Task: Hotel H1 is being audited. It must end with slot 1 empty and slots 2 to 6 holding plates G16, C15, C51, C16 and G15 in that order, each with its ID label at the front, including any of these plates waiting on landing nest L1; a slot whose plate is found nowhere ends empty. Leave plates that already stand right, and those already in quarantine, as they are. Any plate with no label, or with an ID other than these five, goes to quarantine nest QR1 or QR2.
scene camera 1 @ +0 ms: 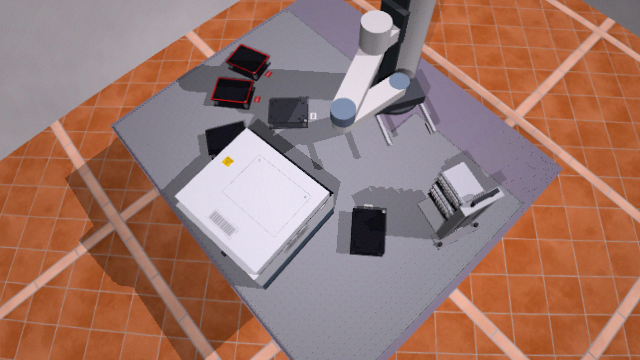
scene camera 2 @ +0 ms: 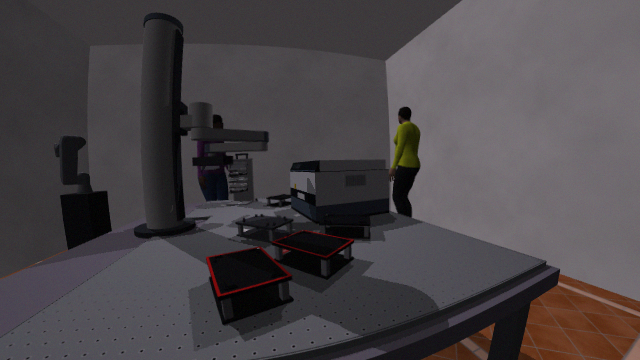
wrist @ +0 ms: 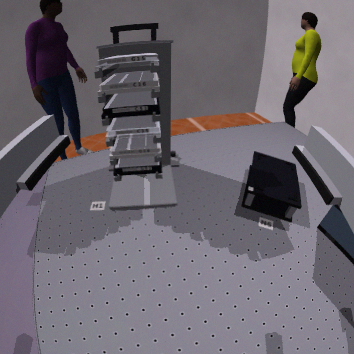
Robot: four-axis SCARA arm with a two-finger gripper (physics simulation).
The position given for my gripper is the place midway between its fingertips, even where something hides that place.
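I can see my own gripper [scene camera 1: 412, 138] from out in the scene, and from the wrist I see that same gripper [wrist: 181, 125] too.
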